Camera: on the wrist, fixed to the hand. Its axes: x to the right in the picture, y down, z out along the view.
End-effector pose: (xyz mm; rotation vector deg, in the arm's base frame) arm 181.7 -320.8 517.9 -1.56 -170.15 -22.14
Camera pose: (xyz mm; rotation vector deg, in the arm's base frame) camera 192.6 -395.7 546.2 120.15 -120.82 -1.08
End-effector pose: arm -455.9 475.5 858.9 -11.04 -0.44 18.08
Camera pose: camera -440.3 404.1 824.4 6.27 8.82 -71.11
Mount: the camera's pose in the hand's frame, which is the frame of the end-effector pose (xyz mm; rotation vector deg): -6.5 -64.8 -47.8 17.48 15.51 -88.21
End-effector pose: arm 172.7 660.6 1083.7 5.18 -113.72 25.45
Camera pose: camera 233.3 616.2 1113.5 86.52 -61.97 -15.30
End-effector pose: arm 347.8 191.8 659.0 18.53 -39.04 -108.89
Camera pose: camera 326.3 201.9 581.8 -74.77 24.60 140.14
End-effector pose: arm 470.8 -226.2 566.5 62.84 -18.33 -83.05
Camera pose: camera 465.5 -186.3 496.5 -101.64 -37.89 135.12
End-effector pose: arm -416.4 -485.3 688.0 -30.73 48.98 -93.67
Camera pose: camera -491.1 -462.2 708.5 42.28 -12.08 163.39
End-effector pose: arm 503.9 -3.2 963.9 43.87 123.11 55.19
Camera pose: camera 456.5 -63.8 939.2 -53.95 128.90 -6.76
